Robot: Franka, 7 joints.
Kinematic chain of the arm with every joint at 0, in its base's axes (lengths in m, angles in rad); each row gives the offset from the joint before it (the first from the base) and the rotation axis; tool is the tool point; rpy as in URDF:
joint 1: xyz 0 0 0.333 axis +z
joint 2: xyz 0 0 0 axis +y
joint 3: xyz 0 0 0.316 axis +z
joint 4: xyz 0.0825 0 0 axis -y
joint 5: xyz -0.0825 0 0.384 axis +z
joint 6: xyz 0 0 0 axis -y
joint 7: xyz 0.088 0 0 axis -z
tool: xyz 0 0 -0.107 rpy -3.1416 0 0
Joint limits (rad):
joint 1: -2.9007..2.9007
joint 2: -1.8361..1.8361
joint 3: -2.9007..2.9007
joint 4: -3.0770..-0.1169
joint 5: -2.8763..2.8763
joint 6: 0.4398..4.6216
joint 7: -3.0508..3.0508
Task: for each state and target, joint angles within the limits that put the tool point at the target. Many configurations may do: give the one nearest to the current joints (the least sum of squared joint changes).
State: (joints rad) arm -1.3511 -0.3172 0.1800 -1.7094 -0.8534 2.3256 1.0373
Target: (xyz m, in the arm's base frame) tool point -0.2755 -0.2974 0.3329
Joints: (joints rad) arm -1.8742 -0.2375 -0.3373 -2.5597 -0.8145 1.9737 1.0373
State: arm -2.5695 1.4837 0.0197 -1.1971 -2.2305 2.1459 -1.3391
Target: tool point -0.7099 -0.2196 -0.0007
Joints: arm -2.7277 1.3569 -0.0979 -1.0946 -2.2322 2.1098 -1.3391
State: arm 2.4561 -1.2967 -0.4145 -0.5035 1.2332 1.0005 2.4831
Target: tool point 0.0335 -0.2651 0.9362
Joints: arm 2.1244 -0.9876 -0.0279 -0.9707 1.0979 0.6938 2.4831
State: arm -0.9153 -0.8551 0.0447 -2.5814 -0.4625 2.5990 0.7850
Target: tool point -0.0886 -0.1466 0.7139
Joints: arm -1.2589 -1.5495 -0.3283 -2.6487 -0.4611 2.4719 0.7850
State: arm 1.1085 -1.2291 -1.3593 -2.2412 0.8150 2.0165 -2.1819
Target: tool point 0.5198 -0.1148 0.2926
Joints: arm 1.4759 -1.3160 -1.7295 -2.2079 0.8046 2.1617 -2.1819
